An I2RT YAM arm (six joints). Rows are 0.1 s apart.
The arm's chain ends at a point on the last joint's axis. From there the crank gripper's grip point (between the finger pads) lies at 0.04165 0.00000 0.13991 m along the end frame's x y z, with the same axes.
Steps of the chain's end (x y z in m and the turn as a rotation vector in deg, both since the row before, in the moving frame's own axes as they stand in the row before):
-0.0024 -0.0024 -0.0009 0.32 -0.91 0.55
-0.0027 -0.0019 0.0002 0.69 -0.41 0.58
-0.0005 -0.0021 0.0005 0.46 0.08 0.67
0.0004 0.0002 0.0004 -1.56 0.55 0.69
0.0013 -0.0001 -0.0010 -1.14 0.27 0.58
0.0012 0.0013 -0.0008 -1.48 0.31 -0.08
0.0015 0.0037 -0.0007 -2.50 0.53 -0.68
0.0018 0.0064 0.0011 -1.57 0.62 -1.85
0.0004 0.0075 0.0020 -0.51 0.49 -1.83
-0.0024 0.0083 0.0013 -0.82 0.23 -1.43
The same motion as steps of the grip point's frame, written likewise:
-0.0046 -0.0028 -0.0003 0.32 -0.91 0.55
-0.0037 -0.0032 0.0005 0.69 -0.41 0.58
-0.0003 -0.0027 0.0004 0.46 0.08 0.67
0.0017 0.0045 -0.0001 -1.56 0.55 0.69
0.0019 0.0031 -0.0012 -1.14 0.27 0.58
0.0020 0.0049 -0.0011 -1.48 0.31 -0.08
0.0028 0.0093 -0.0012 -2.50 0.53 -0.68
0.0034 0.0089 0.0006 -1.57 0.62 -1.85
0.0016 0.0074 0.0016 -0.51 0.49 -1.83
-0.0018 0.0093 0.0011 -0.82 0.23 -1.43

